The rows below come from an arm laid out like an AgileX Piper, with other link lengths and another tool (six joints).
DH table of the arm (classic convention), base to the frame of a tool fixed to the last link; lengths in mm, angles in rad. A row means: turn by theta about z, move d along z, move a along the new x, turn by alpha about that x. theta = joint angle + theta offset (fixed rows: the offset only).
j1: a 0, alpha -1.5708, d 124.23, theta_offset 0
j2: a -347.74, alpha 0, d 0, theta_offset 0.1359
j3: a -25.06, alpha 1.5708, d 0, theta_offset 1.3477
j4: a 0, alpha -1.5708, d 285.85, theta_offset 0
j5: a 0, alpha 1.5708, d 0, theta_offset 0
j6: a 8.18, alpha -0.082, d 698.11, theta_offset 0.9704
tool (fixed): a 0, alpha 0, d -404.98, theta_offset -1.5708
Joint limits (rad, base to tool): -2.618..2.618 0..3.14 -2.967..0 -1.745..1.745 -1.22..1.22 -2.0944..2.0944
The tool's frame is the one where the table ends.
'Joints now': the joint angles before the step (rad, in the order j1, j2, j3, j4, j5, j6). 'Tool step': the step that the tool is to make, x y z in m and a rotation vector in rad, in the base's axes. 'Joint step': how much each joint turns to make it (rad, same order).
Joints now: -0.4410 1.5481 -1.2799 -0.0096 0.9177 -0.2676
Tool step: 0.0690 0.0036 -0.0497 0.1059 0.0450 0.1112
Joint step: 0.0010 0.2575 -0.1892 0.1429 0.0254 -0.1530
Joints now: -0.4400 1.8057 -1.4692 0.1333 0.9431 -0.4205
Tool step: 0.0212 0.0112 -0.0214 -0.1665 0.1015 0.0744
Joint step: 0.1574 0.0835 -0.0451 -0.2580 -0.0028 0.1611
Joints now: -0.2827 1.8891 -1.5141 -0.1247 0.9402 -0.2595
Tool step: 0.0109 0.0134 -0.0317 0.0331 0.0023 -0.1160
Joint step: 0.0336 0.0668 -0.0008 -0.0281 -0.0363 0.1738
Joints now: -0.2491 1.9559 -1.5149 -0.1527 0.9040 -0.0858
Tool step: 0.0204 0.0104 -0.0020 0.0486 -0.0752 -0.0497
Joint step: -0.0001 0.0087 -0.0022 0.0521 -0.0640 0.0416
